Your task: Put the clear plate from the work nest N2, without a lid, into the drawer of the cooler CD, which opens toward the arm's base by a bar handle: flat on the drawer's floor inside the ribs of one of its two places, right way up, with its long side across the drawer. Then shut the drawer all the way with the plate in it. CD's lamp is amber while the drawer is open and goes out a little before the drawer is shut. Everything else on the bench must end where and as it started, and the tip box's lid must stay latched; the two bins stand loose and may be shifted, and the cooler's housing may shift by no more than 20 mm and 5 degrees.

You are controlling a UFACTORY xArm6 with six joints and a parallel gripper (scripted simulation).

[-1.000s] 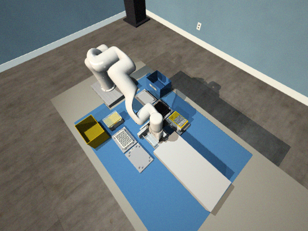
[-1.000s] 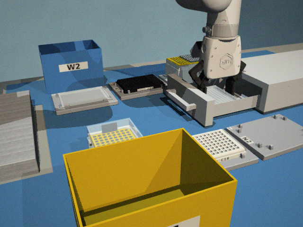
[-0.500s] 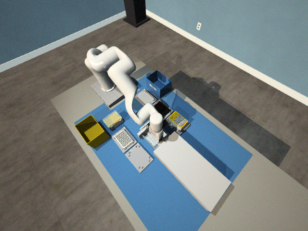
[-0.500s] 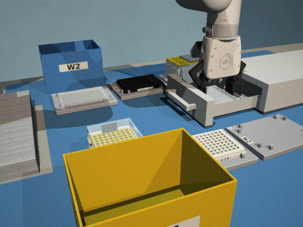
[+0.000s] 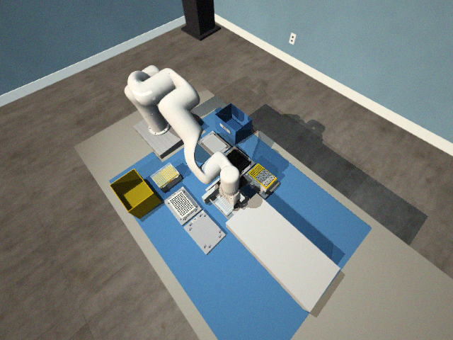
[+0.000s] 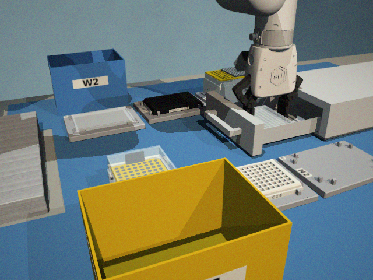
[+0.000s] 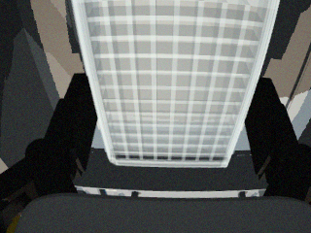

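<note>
My hand is 1 cm above the clear plate. From my hand the other things lie so: cooler CD (16 cm ahead, 1 cm to the right); drawer (4 cm ahead, 1 cm below); yellow rack (19 cm to the left, 3 cm ahead, 2 cm above).
</note>
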